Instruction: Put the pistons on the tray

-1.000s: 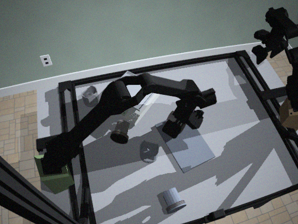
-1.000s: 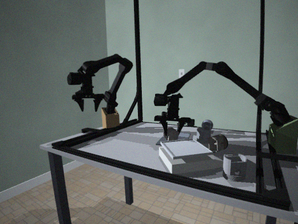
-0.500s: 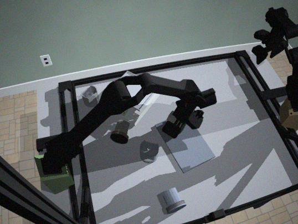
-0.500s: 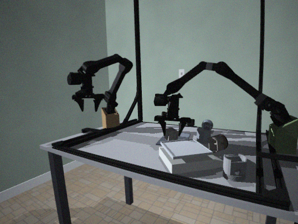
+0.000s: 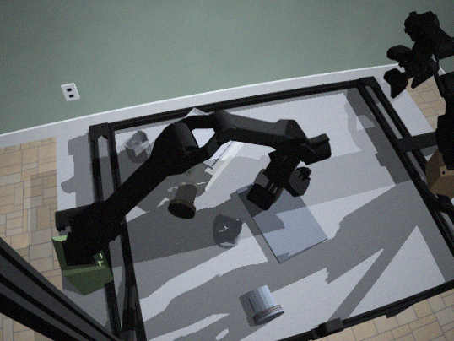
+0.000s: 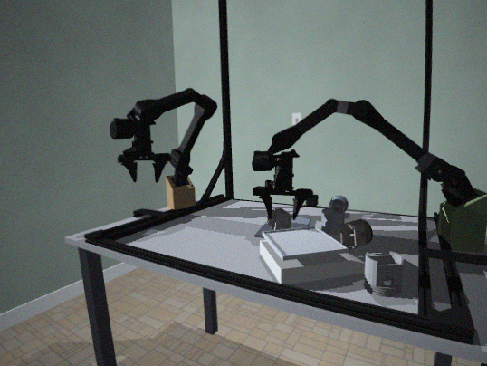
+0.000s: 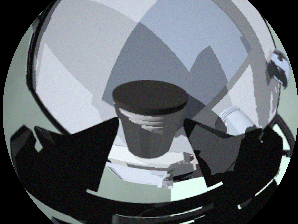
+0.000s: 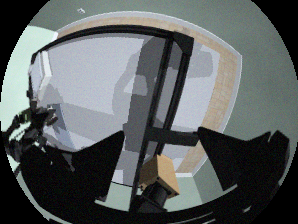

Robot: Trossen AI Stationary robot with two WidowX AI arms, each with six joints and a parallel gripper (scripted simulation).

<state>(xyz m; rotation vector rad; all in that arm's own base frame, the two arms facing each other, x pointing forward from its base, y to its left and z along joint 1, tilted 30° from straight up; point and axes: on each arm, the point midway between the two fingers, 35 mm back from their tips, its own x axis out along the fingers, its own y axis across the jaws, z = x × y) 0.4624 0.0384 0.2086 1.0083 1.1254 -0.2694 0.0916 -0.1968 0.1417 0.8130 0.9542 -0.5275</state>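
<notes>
Now: left hand 6 cm past the flat steel tray, 2 cm to the left of it and 8 cm above it. Round my left hand: white scale 20 cm ahead, 13 cm to the left, 3 cm below.
</notes>
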